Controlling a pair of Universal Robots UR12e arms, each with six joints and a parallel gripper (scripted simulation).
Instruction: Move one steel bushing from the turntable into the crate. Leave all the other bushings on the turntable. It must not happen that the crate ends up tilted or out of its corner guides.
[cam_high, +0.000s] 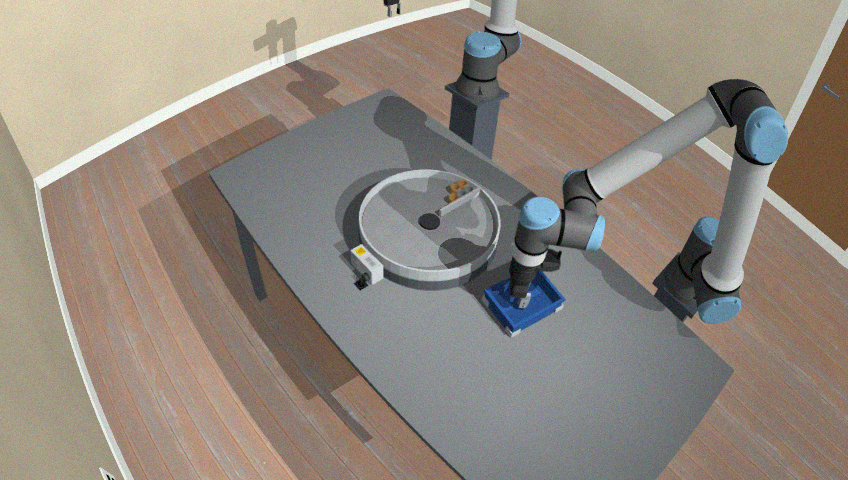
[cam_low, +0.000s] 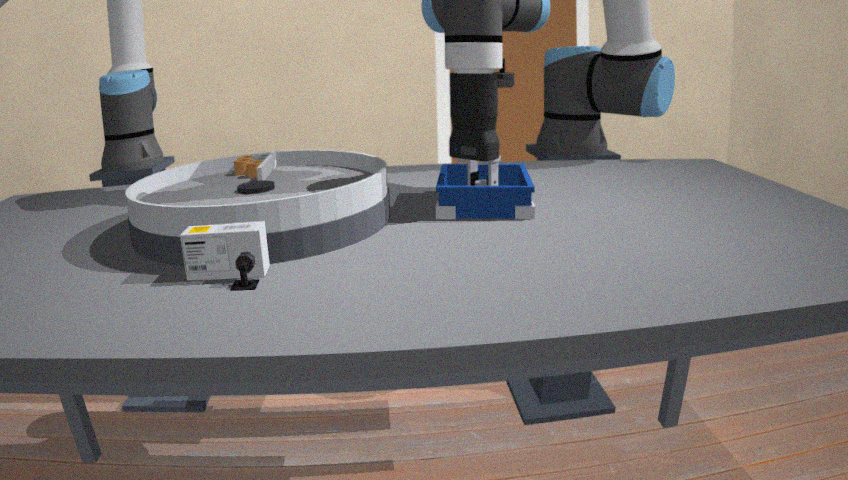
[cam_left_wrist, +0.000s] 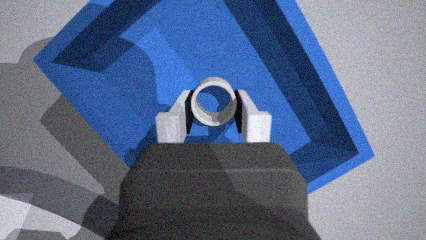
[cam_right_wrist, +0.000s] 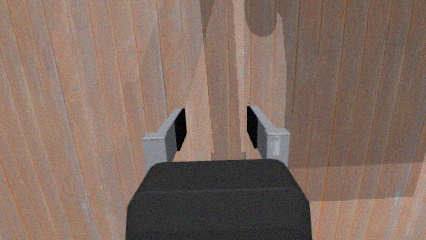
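Right now my left hand is 1 cm above the blue crate. From my left hand the other things lie so: turntable 36 cm to the right, 8 cm ahead, 2 cm above.
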